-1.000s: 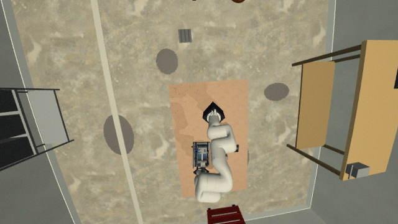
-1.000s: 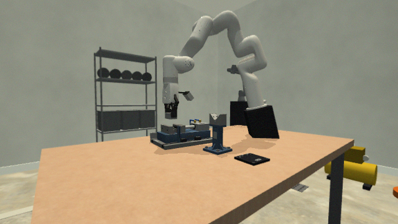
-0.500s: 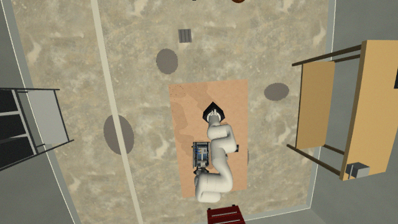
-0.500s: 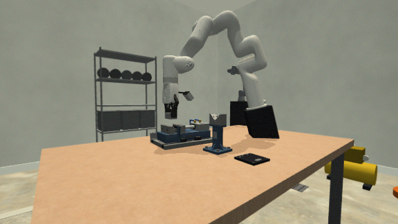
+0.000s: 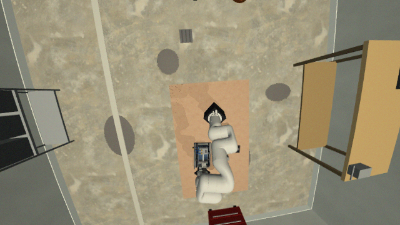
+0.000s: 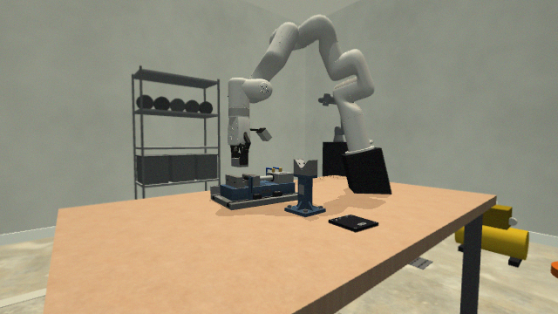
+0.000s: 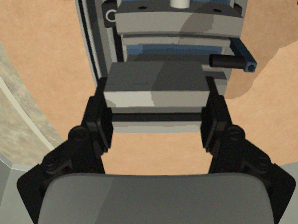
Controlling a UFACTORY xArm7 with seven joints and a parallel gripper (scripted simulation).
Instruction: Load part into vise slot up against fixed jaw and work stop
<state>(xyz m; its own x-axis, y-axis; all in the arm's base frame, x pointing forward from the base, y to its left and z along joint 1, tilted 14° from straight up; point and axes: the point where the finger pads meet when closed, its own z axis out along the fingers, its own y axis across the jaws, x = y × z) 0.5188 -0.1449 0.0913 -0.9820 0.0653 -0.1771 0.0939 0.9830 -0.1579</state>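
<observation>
My gripper is now right at the grey block. From my hand the other things lie so: work stop (1 cm ahead, 7 cm to the left, 6 cm below); then cylinder rod (8 cm behind, 3 cm to the left, 7 cm below); then moving jaw (3 cm behind, 2 cm to the left, 7 cm below).
</observation>
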